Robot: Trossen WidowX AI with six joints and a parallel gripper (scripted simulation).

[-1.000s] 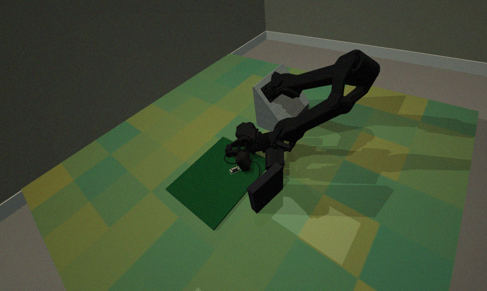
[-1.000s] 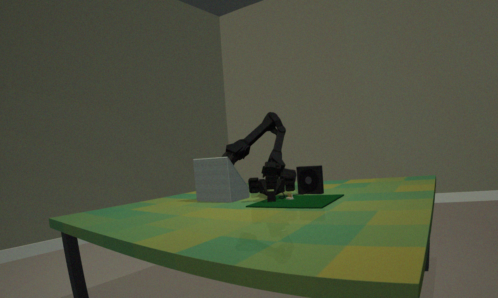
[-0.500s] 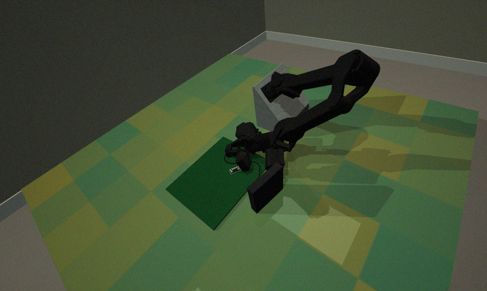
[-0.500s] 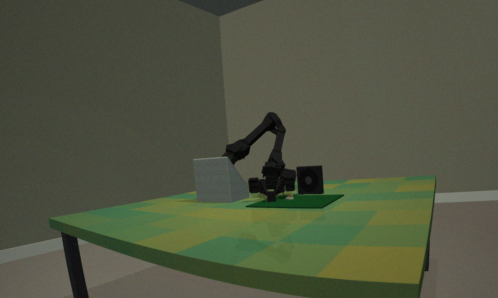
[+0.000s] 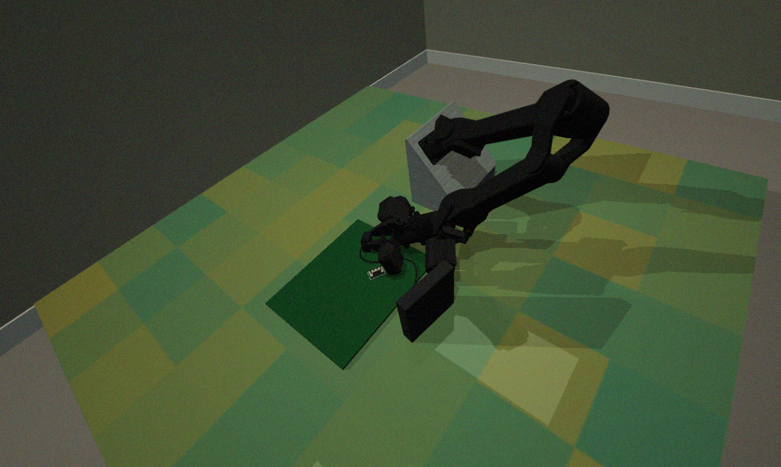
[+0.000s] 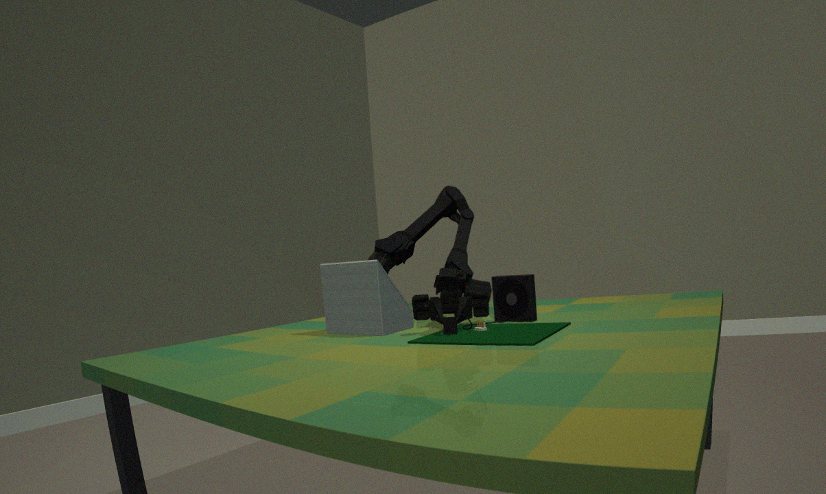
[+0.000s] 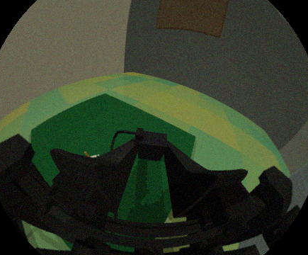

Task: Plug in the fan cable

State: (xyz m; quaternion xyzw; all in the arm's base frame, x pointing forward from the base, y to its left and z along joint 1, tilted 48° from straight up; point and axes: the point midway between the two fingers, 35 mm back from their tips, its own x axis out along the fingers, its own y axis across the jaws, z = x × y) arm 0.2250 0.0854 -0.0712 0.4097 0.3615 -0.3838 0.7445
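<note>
My gripper tip is now 1 cm above the black plug. From my gripper tip the other things lie so: black fan: 22 cm to the left, 6 cm ahead, 3 cm above; dark green board: 9 cm ahead, 5 cm below, 4 cm to the left.
</note>
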